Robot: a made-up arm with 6 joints.
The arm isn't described. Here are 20 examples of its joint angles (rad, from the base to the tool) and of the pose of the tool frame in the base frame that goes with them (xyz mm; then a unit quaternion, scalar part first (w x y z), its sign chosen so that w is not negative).
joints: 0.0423 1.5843 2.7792 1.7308 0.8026 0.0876
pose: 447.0 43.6 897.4 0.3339 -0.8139 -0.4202 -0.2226
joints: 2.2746 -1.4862 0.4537 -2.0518 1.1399 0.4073
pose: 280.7 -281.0 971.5 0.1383 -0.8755 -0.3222 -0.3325
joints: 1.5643 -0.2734 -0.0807 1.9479 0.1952 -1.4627
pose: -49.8 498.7 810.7 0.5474 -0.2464 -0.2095 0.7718
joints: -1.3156 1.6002 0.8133 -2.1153 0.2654 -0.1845
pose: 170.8 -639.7 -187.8 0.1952 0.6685 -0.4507 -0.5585
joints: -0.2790 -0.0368 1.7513 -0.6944 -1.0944 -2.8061
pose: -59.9 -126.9 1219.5 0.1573 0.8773 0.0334 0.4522
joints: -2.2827 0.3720 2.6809 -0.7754 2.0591 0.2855
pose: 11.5 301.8 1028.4 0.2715 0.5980 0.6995 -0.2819
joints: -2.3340 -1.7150 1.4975 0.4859 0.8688 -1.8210
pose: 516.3 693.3 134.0 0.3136 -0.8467 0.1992 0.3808
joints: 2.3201 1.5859 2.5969 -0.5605 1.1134 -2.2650
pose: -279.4 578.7 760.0 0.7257 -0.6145 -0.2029 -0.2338
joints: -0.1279 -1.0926 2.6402 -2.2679 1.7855 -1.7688
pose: -771.9 83.9 309.4 0.7078 -0.0932 -0.3742 -0.5919
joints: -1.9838 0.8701 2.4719 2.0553 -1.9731 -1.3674
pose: -67.3 -122.8 1034.1 0.3174 0.1213 0.6091 0.7166
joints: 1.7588 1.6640 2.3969 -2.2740 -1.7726 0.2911
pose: -182.9 712.8 539.6 0.5361 -0.0644 -0.1231 -0.8326
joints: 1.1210 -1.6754 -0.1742 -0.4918 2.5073 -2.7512
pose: 55.8 -293.0 786.4 0.7234 0.2022 0.5022 -0.4286
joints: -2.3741 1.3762 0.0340 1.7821 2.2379 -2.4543
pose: -357.8 -401.3 -82.2 0.5389 0.7060 -0.3763 0.2636
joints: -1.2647 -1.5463 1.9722 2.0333 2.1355 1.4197
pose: -130.3 797.0 62.7 0.9749 -0.0899 -0.2004 0.0372
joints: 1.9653 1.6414 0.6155 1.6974 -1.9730 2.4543
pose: -257.1 675.1 -61.3 0.7691 0.5169 -0.1013 0.3619
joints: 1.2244 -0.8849 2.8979 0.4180 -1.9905 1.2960
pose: -44.6 -589.4 203.4 0.8434 0.0420 -0.5355 0.0075
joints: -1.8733 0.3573 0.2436 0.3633 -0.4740 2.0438
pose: -397.3 -597.6 581.4 0.3019 -0.2987 0.9026 -0.0701
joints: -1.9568 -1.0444 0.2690 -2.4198 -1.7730 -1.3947
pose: 71.8 52.7 994.2 0.6917 0.6367 0.1322 0.3141
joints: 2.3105 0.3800 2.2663 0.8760 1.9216 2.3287
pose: 187.7 -90.4 1065.7 0.6255 0.3789 0.0068 -0.6820
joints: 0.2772 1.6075 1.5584 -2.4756 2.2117 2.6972
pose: 770.1 278.3 106.8 0.4571 -0.0731 0.8314 -0.3074
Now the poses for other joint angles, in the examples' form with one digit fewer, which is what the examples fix.
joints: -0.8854 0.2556 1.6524 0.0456 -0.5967 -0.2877
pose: 31 -244 1170 0.902 -0.131 -0.297 -0.284
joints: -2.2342 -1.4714 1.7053 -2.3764 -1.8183 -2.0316
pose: 574 638 419 0.828 0.271 0.346 -0.349
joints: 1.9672 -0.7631 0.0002 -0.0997 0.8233 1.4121
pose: 80 285 988 0.732 0.076 -0.621 0.271
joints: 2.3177 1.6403 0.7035 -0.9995 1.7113 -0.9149
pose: -302 553 -171 0.475 0.589 0.153 0.636
